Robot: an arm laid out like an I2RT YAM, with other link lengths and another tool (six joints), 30 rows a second.
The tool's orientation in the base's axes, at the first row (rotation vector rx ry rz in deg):
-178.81, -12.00, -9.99
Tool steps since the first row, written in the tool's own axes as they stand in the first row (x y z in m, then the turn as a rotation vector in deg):
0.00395, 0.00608, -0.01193, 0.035, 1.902, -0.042
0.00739, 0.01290, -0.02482, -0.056, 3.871, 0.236
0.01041, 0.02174, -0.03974, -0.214, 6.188, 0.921
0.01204, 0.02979, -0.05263, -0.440, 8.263, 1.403
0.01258, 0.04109, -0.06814, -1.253, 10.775, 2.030
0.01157, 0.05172, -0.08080, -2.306, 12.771, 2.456
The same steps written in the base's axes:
0.00339, -0.00570, 0.01229, 0.284, -1.881, 0.043
0.00627, -0.01221, 0.02547, 0.488, -3.840, -0.246
0.00878, -0.02081, 0.04062, 0.718, -6.146, -0.948
0.01004, -0.02878, 0.05360, 0.826, -8.224, -1.455
0.01037, -0.04016, 0.06906, 0.430, -10.811, -2.172
0.00940, -0.05104, 0.08151, -0.293, -12.922, -2.716

